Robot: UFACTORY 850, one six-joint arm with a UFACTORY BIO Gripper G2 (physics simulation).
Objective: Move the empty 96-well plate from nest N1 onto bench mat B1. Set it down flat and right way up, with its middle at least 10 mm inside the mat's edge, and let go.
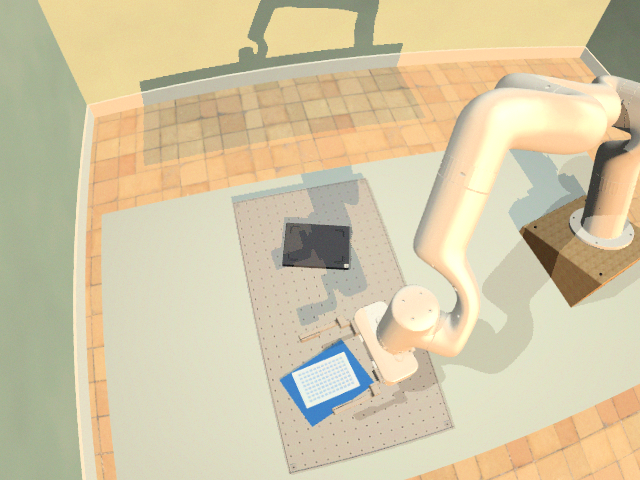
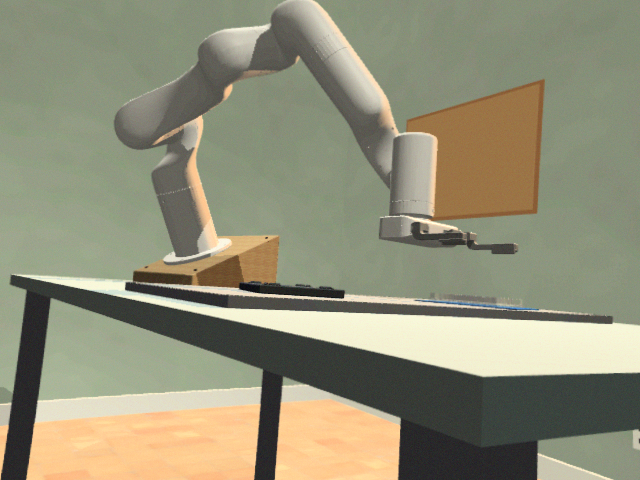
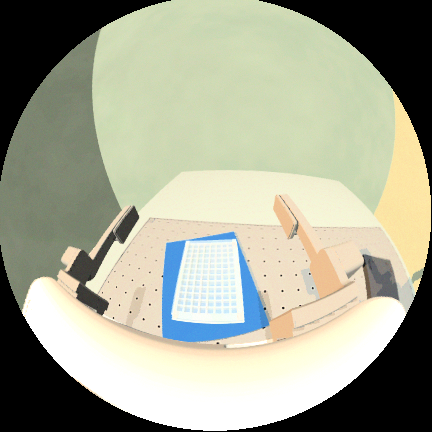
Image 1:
my gripper: 316,375
white 96-well plate: 324,380
blue bench mat B1: 315,414
